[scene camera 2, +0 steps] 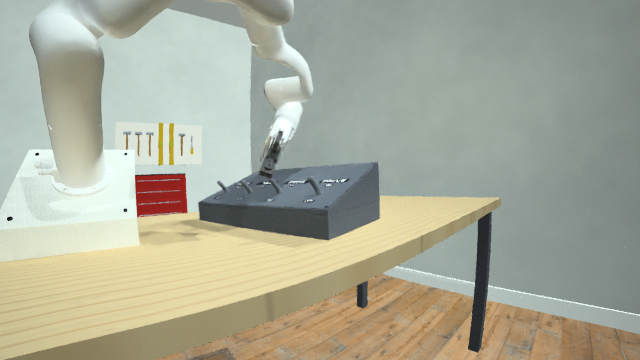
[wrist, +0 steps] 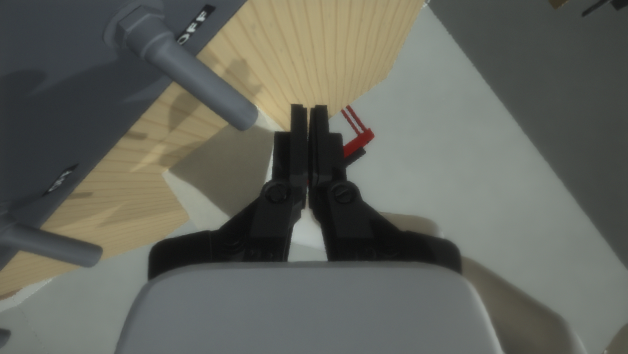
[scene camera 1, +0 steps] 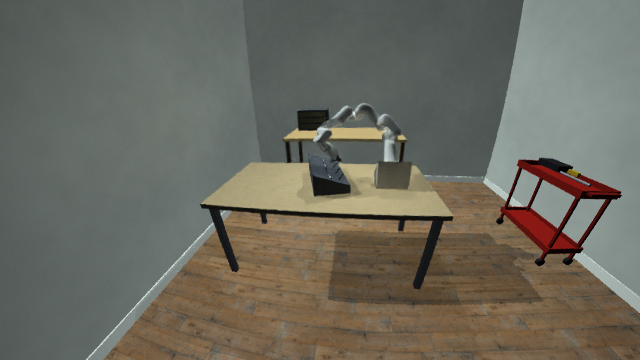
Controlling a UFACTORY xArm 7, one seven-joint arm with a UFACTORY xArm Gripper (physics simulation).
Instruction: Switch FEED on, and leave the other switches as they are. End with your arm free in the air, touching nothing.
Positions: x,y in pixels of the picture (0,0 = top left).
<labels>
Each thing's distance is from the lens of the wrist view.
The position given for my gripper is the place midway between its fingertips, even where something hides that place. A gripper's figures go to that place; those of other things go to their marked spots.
my gripper [wrist: 307,126]: 14 cm
lever [wrist: 166,54]: 11 cm
</labels>
